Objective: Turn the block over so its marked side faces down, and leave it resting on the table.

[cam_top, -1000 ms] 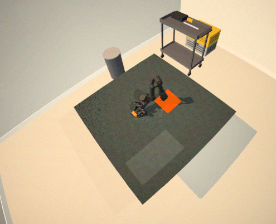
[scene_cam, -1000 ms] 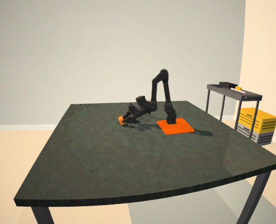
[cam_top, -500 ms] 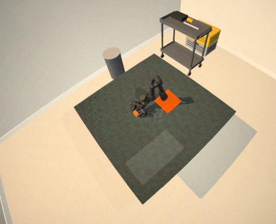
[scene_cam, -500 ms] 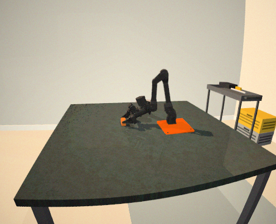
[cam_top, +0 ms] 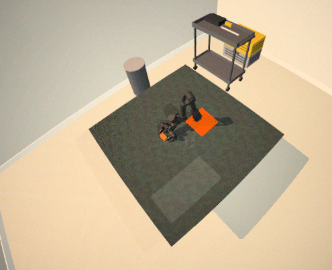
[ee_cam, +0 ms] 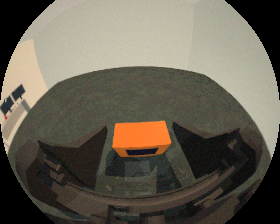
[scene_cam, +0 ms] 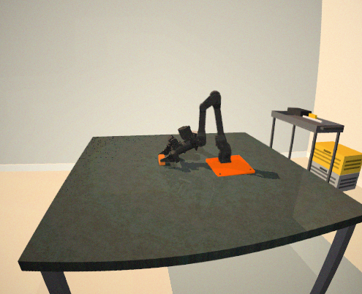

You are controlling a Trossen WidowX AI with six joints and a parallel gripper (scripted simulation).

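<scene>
The orange block lies 2 cm behind my gripper tip and 1 cm below it.
</scene>
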